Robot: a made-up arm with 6 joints.
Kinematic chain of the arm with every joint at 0, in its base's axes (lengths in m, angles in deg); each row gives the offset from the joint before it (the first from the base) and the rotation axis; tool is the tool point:
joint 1: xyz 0 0 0.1 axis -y
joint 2: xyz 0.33 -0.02 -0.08 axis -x
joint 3: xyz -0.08 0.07 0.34 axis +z
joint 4: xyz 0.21 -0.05 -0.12 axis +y
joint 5: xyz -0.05 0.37 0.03 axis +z
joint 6: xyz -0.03 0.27 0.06 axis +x
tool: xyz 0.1 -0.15 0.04
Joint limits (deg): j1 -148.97..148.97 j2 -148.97..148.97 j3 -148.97..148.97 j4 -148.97..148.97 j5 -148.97..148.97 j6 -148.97..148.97
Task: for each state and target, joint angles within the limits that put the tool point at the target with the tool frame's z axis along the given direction. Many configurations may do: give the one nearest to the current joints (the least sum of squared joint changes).
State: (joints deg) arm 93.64 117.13 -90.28 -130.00 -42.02 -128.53
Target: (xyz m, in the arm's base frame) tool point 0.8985 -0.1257 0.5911 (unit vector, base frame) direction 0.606 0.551 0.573
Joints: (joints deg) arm 59.04 130.77 -59.72 -126.81 -10.51 -142.52
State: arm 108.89 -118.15 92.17 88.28 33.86 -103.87
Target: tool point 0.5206 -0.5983 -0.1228 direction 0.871 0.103 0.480
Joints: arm 110.59 -145.20 114.71 105.98 75.50 -145.93
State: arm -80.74 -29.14 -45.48 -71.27 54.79 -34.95
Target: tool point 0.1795 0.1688 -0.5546 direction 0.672 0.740 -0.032
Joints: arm -118.31 -50.90 -31.85 -69.38 34.41 -51.21
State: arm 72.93 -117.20 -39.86 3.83 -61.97 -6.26
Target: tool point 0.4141 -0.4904 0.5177 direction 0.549 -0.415 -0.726
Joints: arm 61.13 -147.71 -6.52 -7.91 -59.29 15.31
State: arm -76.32 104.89 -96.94 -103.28 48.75 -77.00
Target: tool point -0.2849 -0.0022 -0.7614 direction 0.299 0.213 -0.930
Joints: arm -108.64 132.27 -92.25 -122.36 31.07 -109.45
